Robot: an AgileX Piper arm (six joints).
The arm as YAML. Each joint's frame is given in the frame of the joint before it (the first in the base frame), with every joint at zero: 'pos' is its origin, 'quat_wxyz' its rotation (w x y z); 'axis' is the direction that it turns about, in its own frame. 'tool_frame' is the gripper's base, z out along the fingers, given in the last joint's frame.
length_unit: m
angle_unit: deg
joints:
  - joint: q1
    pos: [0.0, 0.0, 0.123]
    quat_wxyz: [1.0, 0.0, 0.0, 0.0]
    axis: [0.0, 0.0, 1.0]
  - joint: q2
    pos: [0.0, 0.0, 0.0]
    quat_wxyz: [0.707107, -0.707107, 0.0, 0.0]
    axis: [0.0, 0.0, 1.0]
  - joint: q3
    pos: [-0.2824, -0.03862, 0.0]
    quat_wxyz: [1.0, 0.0, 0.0, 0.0]
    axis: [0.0, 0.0, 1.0]
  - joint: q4
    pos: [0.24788, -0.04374, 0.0]
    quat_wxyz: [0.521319, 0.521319, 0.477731, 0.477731]
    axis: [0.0, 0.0, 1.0]
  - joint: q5
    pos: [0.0, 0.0, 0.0]
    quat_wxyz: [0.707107, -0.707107, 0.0, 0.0]
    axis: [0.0, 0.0, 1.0]
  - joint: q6
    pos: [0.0, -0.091, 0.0]
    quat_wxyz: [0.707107, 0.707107, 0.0, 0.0]
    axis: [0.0, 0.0, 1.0]
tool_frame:
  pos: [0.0, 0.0, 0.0]
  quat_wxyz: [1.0, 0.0, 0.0, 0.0]
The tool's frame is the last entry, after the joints.
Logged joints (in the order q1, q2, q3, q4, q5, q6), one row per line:
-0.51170, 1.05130, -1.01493, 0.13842, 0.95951, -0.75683
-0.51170, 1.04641, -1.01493, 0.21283, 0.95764, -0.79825
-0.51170, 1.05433, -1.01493, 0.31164, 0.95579, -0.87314
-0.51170, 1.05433, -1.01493, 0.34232, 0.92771, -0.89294
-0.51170, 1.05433, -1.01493, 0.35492, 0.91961, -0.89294
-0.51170, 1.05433, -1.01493, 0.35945, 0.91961, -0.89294
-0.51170, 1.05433, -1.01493, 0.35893, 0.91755, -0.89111
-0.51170, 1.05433, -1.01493, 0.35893, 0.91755, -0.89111
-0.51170, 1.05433, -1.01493, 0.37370, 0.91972, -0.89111
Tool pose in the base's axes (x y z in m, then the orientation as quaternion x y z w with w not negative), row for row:
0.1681, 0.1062, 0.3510, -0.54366, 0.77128, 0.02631, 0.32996
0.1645, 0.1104, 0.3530, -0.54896, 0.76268, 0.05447, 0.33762
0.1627, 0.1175, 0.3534, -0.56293, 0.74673, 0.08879, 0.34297
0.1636, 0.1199, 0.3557, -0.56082, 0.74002, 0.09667, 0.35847
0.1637, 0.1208, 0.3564, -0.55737, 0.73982, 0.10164, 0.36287
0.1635, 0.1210, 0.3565, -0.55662, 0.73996, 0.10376, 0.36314
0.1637, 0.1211, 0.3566, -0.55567, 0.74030, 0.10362, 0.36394
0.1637, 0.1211, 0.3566, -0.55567, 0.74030, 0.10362, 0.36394
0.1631, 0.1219, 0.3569, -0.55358, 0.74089, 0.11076, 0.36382
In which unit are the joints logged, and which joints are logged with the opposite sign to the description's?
The joints are logged in radians. Opposite sign: q1.
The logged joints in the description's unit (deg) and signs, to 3 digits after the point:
29.318, 60.235, -58.151, 7.931, 54.976, -43.363
29.318, 59.955, -58.151, 12.194, 54.869, -45.736
29.318, 60.409, -58.151, 17.856, 54.763, -50.027
29.318, 60.409, -58.151, 19.613, 53.154, -51.162
29.318, 60.409, -58.151, 20.335, 52.690, -51.162
29.318, 60.409, -58.151, 20.595, 52.690, -51.162
29.318, 60.409, -58.151, 20.565, 52.572, -51.057
29.318, 60.409, -58.151, 20.565, 52.572, -51.057
29.318, 60.409, -58.151, 21.411, 52.696, -51.057

